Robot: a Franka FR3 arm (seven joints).
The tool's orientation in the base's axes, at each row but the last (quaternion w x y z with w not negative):
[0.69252 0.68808 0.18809 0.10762]
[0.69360 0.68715 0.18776 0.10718]
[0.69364 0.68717 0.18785 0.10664]
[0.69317 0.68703 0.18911 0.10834]
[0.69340 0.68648 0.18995 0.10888]
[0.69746 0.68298 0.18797 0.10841]
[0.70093 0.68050 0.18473 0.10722]
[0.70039 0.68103 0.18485 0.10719]
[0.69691 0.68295 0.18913 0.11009]
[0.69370 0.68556 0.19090 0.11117]
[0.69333 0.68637 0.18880 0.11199]
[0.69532 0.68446 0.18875 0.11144]
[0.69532 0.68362 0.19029 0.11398]
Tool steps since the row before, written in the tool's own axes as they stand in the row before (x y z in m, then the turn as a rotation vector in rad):
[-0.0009 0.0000 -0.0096 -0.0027 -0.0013 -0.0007]
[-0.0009 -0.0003 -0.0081 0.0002 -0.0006 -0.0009]
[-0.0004 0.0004 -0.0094 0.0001 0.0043 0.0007]
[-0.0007 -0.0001 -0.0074 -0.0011 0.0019 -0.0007]
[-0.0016 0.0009 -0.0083 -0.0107 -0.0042 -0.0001]
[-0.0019 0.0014 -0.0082 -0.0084 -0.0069 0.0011]
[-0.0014 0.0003 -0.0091 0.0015 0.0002 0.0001]
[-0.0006 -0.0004 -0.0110 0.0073 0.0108 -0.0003]
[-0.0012 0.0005 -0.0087 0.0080 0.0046 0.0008]
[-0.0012 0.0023 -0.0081 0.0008 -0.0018 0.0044]
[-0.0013 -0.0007 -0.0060 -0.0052 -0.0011 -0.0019]
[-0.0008 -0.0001 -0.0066 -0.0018 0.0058 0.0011]
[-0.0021 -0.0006 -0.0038 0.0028 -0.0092 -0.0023]
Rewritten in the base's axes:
[-0.0047 0.0084 0.0003 -0.0029 -0.0005 -0.0010]
[-0.0042 0.0070 -0.0001 -0.0003 0.0009 -0.0006]
[-0.0041 0.0084 0.0006 0.0008 -0.0005 0.0042]
[-0.0037 0.0065 0.0001 -0.0011 0.0002 0.0020]
[-0.0048 0.0069 0.0012 -0.0102 -0.0045 -0.0030]
[-0.0049 0.0068 0.0016 -0.0079 -0.0047 -0.0059]
[-0.0049 0.0078 0.0004 0.0014 0.0005 0.0000]
[-0.0050 0.0098 -0.0004 0.0076 0.0037 0.0099]
[-0.0046 0.0074 0.0007 0.0080 0.0028 0.0037]
[-0.0042 0.0069 0.0025 0.0024 -0.0037 -0.0019]
[-0.0037 0.0049 -0.0005 -0.0056 -0.0005 -0.0005]
[-0.0035 0.0057 0.0000 -0.0006 -0.0015 0.0060]
[-0.0036 0.0025 -0.0003 0.0006 0.0029 -0.0094]

